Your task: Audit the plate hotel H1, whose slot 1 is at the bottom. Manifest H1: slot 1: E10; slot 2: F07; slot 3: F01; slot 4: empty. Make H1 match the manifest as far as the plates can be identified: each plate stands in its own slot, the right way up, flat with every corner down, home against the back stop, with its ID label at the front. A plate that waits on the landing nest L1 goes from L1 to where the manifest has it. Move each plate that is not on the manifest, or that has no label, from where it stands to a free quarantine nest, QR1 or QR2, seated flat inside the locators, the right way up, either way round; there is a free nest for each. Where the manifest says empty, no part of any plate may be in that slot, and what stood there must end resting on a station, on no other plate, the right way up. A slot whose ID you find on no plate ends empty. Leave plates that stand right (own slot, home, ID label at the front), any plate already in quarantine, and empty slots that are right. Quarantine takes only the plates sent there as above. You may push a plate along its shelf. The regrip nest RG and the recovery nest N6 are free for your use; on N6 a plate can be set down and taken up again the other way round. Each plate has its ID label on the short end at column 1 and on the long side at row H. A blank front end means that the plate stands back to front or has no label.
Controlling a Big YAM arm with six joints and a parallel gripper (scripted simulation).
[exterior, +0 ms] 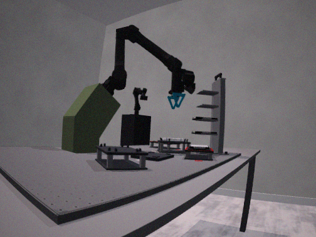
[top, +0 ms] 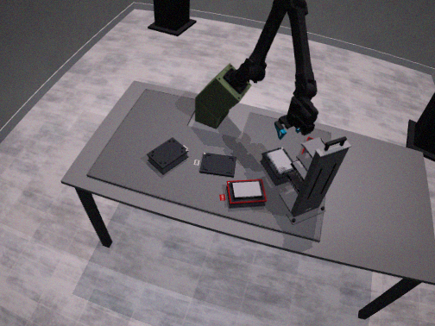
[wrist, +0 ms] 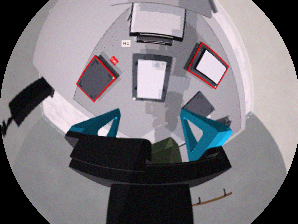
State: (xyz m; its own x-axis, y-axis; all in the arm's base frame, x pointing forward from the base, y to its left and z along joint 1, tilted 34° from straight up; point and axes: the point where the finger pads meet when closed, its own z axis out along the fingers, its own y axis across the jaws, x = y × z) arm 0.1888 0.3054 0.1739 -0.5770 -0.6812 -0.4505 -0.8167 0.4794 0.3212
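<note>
Right now my hand is 18 cm above the white-topped plate. Also, from my hand: plate hotel H1: 16 cm ahead, 19 cm to the left, 4 cm below; red-framed nest: 18 cm behind, 13 cm to the left, 21 cm below.
</note>
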